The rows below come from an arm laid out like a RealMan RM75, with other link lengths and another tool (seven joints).
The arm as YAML. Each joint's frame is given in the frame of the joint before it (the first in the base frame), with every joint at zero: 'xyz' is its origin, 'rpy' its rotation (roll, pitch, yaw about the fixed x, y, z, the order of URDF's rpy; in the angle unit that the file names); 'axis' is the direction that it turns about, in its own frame. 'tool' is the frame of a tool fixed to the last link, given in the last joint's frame.
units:
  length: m
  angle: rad
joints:
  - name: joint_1
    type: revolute
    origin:
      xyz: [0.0, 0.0, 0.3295]
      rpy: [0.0, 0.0, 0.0]
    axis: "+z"
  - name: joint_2
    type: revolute
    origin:
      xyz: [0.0, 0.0, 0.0]
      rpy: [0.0, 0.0, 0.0]
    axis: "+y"
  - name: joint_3
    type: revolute
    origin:
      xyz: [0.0, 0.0, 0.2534]
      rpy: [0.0, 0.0, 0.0]
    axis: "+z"
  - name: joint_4
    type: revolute
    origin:
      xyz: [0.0, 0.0, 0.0]
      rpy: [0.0, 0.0, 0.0]
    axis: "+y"
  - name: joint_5
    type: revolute
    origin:
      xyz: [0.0, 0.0, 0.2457]
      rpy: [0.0, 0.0, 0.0]
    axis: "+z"
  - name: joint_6
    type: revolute
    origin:
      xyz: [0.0, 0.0, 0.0]
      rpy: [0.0, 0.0, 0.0]
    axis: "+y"
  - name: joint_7
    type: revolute
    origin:
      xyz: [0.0, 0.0, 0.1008]
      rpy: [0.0, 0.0, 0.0]
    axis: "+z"
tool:
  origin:
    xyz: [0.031, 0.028, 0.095]
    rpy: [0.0, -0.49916, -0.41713]
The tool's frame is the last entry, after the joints.
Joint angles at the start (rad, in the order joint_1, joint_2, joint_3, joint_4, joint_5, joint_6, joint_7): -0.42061, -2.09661, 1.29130, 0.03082, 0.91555, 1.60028, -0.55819
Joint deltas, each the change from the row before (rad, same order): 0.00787, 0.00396, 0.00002, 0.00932, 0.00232, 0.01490, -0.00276; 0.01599, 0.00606, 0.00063, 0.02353, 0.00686, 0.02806, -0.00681; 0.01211, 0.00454, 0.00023, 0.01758, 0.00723, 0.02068, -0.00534; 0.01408, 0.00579, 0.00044, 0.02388, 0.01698, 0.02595, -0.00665; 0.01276, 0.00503, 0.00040, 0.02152, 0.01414, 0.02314, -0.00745; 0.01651, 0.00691, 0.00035, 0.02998, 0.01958, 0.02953, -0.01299; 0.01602, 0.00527, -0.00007, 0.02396, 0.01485, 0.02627, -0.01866; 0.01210, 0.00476, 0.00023, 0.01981, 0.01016, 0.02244, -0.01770; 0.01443, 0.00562, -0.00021, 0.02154, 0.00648, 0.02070, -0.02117; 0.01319, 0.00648, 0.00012, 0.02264, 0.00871, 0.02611, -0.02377; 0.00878, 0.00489, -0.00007, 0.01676, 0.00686, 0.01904, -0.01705; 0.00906, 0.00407, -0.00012, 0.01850, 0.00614, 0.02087, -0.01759; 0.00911, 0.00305, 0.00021, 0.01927, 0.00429, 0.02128, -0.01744; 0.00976, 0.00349, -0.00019, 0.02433, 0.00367, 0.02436, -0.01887; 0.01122, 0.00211, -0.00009, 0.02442, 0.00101, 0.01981, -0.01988; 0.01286, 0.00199, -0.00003, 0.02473, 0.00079, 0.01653, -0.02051
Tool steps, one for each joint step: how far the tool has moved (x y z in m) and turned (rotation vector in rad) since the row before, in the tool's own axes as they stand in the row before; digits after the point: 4 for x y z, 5 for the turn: 0.0009, 0.0013, -0.0040, -0.00676, 0.00802, 0.00812; 0.0020, 0.0033, -0.0069, -0.01622, 0.01433, 0.01870; 0.0011, 0.0028, -0.0051, -0.01305, 0.00837, 0.01395; 0.0009, 0.0045, -0.0056, -0.02150, 0.00336, 0.02160; 0.0008, 0.0041, -0.0050, -0.01955, 0.00309, 0.01754; 0.0013, 0.0054, -0.0065, -0.02734, 0.00172, 0.02168; 0.0007, 0.0049, -0.0061, -0.02596, 0.00273, 0.00831; 0.0012, 0.0040, -0.0051, -0.02274, 0.00289, 0.00596; 0.0014, 0.0034, -0.0060, -0.01931, 0.00436, 0.00209; 0.0019, 0.0045, -0.0063, -0.02667, 0.00305, 0.00442; 0.0015, 0.0034, -0.0044, -0.02006, 0.00085, 0.00431; 0.0018, 0.0040, -0.0042, -0.02208, 0.00215, 0.00574; 0.0020, 0.0042, -0.0039, -0.02254, 0.00360, 0.00643; 0.0029, 0.0048, -0.0044, -0.02527, 0.00425, 0.01119; 0.0026, 0.0043, -0.0039, -0.02109, 0.00495, 0.00712; 0.0021, 0.0041, -0.0038, -0.01799, 0.00338, 0.00413
